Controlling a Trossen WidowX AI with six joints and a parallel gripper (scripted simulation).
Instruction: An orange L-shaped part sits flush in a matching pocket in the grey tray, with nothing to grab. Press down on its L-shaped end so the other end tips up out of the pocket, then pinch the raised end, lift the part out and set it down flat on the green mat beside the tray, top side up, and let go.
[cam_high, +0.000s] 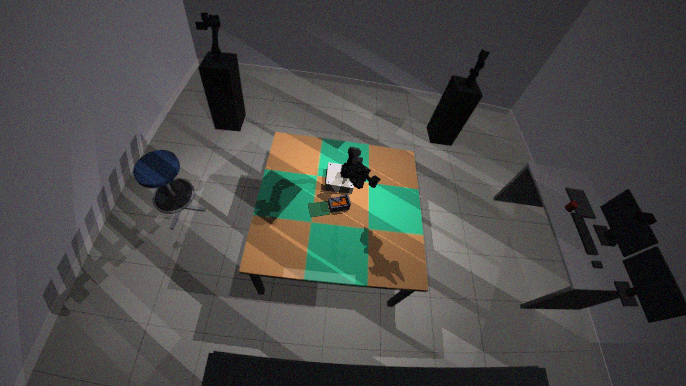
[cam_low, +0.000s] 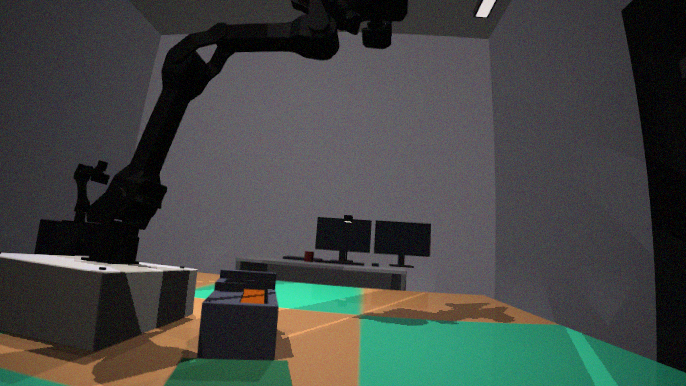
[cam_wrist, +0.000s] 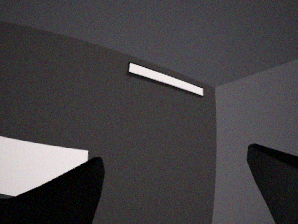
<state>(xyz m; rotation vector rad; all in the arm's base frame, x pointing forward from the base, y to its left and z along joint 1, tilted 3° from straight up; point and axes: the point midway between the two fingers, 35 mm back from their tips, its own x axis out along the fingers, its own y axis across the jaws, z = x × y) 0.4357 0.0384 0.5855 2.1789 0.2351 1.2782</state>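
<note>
My gripper tip is 64 cm above the orange L-shaped part, 21 cm past it and 11 cm to the left of it. Round my gripper tip: green mat (70 cm below, 27 cm to the right, 16 cm behind).
</note>
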